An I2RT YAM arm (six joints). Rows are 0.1 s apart.
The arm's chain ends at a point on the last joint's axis. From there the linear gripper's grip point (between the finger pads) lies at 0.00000 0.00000 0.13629 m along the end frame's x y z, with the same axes.
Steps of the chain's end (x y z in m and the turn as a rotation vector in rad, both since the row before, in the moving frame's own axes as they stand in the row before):
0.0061 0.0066 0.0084 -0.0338 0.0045 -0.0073
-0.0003 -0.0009 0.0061 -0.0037 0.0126 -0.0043
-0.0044 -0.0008 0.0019 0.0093 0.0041 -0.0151
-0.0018 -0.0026 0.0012 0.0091 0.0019 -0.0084
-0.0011 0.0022 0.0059 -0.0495 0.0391 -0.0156
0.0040 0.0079 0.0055 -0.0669 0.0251 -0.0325
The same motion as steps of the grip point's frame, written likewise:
0.0067 0.0112 0.0083 -0.0338 0.0045 -0.0073
0.0014 -0.0004 0.0061 -0.0037 0.0126 -0.0043
-0.0039 -0.0021 0.0019 0.0093 0.0041 -0.0151
-0.0015 -0.0038 0.0012 0.0091 0.0019 -0.0084
0.0043 0.0089 0.0056 -0.0495 0.0391 -0.0156
0.0076 0.0170 0.0052 -0.0669 0.0251 -0.0325

